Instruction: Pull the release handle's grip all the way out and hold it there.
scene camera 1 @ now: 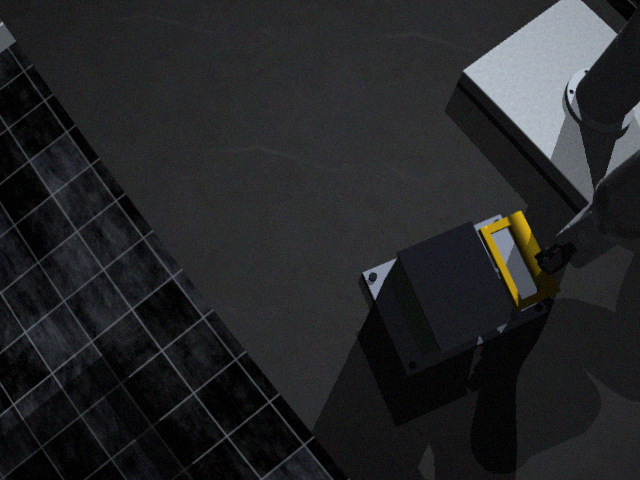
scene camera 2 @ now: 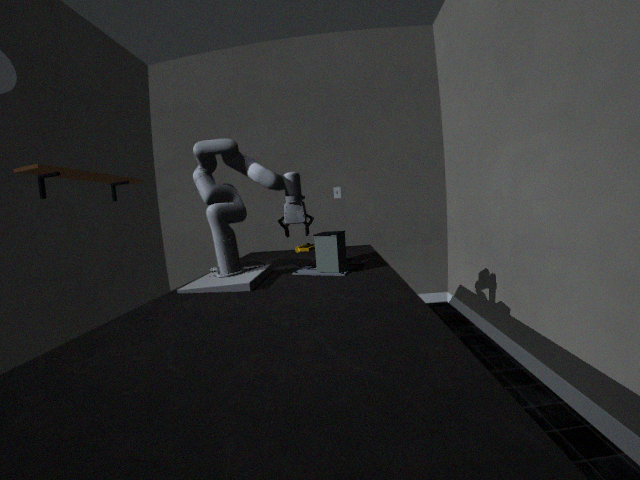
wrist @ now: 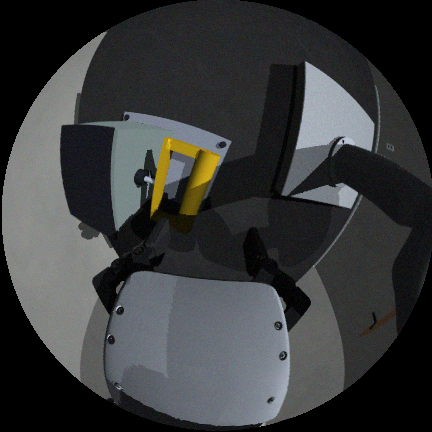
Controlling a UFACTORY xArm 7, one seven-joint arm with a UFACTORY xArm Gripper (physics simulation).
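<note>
The release handle's yellow grip point(scene camera 1: 528, 240) point(scene camera 2: 303, 248) point(wrist: 200, 182) is a rectangular frame with a thick outer bar. It stands out from the side of a box-shaped housing point(scene camera 1: 449, 284) point(scene camera 2: 328, 253) point(wrist: 87, 170), which has a dark top and pale green sides. A short pale rod point(wrist: 148, 179) shows between housing and grip. My gripper point(scene camera 1: 550, 258) point(scene camera 2: 297, 235) point(wrist: 207, 232) is open and empty, pointing down above the grip. In the wrist view the left finger lies near the grip's lower end and the right finger well to its right. No contact shows.
The housing stands on a light base plate point(scene camera 1: 381, 273) point(wrist: 200, 131) with bolts at its corners. The arm's pale base block point(scene camera 1: 527, 93) point(scene camera 2: 222, 281) point(wrist: 320, 110) stands on the grip's side of the housing. A wooden shelf point(scene camera 2: 77, 174) is on the left wall.
</note>
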